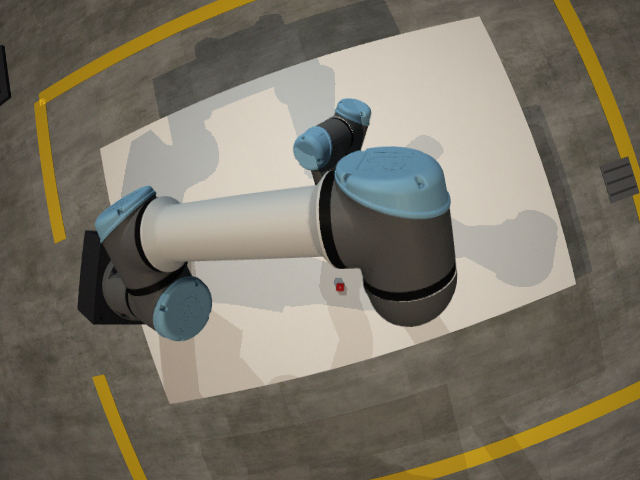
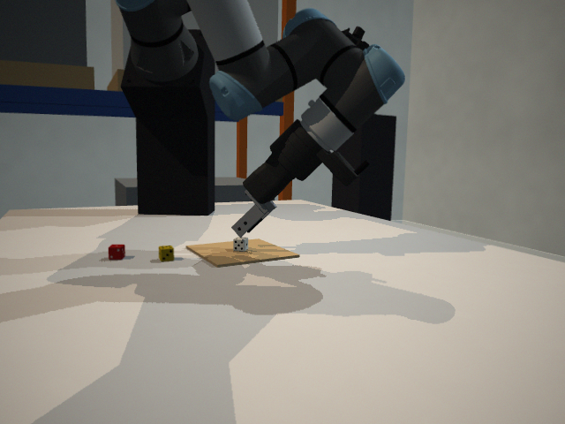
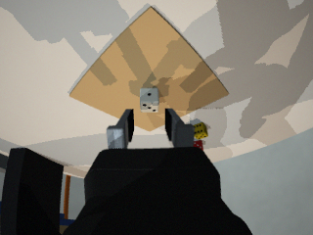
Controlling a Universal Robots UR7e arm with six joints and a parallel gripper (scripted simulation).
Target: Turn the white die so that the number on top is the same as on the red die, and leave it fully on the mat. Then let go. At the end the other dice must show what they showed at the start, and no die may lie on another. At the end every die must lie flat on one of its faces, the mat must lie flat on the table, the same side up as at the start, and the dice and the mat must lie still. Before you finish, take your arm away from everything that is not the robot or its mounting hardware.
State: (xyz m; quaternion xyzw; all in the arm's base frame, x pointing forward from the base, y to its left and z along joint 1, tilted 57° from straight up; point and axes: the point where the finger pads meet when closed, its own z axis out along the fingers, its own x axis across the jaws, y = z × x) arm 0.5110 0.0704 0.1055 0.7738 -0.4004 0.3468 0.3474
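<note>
Now: the white die 40 mm below my hand, 10 mm to the right of it and 10 mm behind it. From my hand the other things lie so: yellow die: 130 mm to the right, 40 mm below, 10 mm behind; then red die: 200 mm to the right, 50 mm behind, 40 mm below; then tan mat: 50 mm below, 10 mm to the right, 10 mm behind.
</note>
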